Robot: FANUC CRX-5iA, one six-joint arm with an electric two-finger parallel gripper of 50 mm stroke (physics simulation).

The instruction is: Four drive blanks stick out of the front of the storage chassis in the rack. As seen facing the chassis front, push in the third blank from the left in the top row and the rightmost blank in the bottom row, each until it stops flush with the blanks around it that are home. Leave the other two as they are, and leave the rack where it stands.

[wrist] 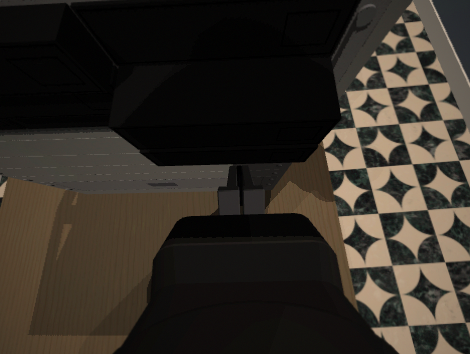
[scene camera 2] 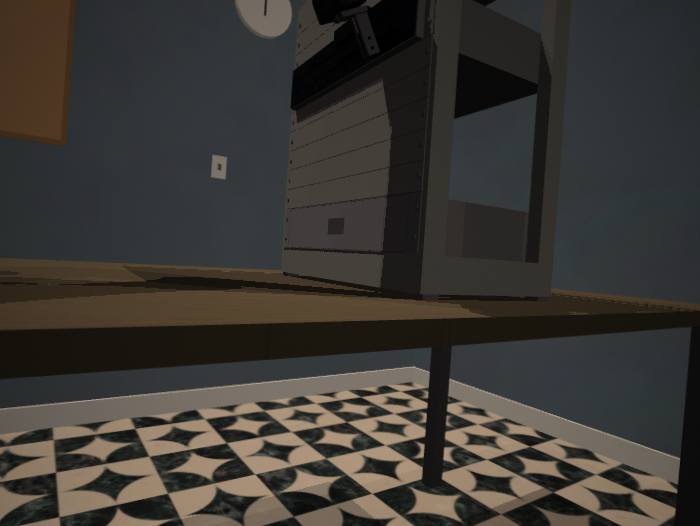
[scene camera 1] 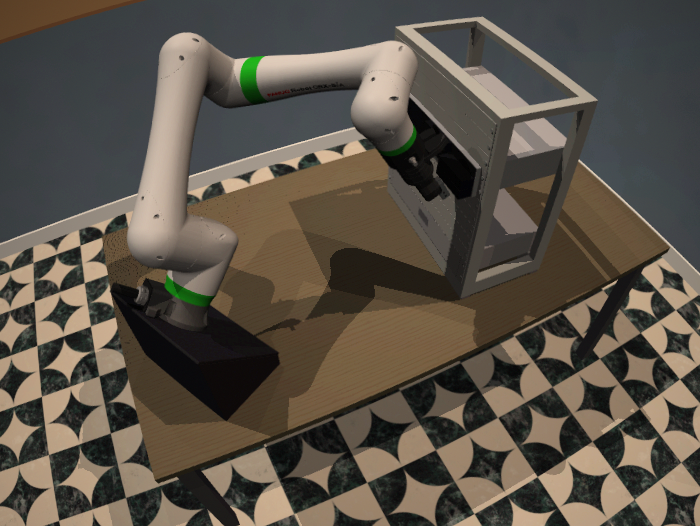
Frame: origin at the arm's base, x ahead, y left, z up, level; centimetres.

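Where they show: gripper, fingertip midpoint: (wrist: pixel 239 178) (scene camera 2: pixel 371 55) (scene camera 1: pixel 445 195); arm's base, origin of the base link: (scene camera 1: pixel 178 316).
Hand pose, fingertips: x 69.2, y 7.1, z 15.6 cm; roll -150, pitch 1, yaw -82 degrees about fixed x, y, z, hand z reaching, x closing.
Each offset is from my fingertips to the top centre of the thing. Level surfaces: height alone.
The black storage chassis (scene camera 1: pixel 477 179) (scene camera 2: pixel 322 84) sits in the upper half of the grey rack (scene camera 1: pixel 548 108) (scene camera 2: pixel 440 180). In the wrist view a dark blank @[dx +6.4, dy +1.4, dz +8.1 cm] (wrist: pixel 225 107) sticks far out at the chassis's right end; it also shows in scene camera 1 (scene camera 1: pixel 457 169). Another blank (wrist: pixel 37 65) sticks out at the left; its row cannot be told. The other protruding blanks are hidden or too dark to tell. My gripper (wrist: pixel 239 178) (scene camera 2: pixel 371 50) is shut and empty, at the chassis front. In the wrist view its fingertips meet the right blank's lower edge; contact cannot be told.
Pale panels (scene camera 2: pixel 339 147) fill the rack front below the chassis, with a drawer-like panel @[dx +3.9, dy +17.7, dz -20.0 cm] (scene camera 2: pixel 362 226) low down. The rack stands on the wooden table @[dz -35.2 cm] (scene camera 1: pixel 373 339) (scene camera 2: pixel 226 308). My black base (scene camera 1: pixel 237 367) stands at the table's other end. The arm reaches across above the table.
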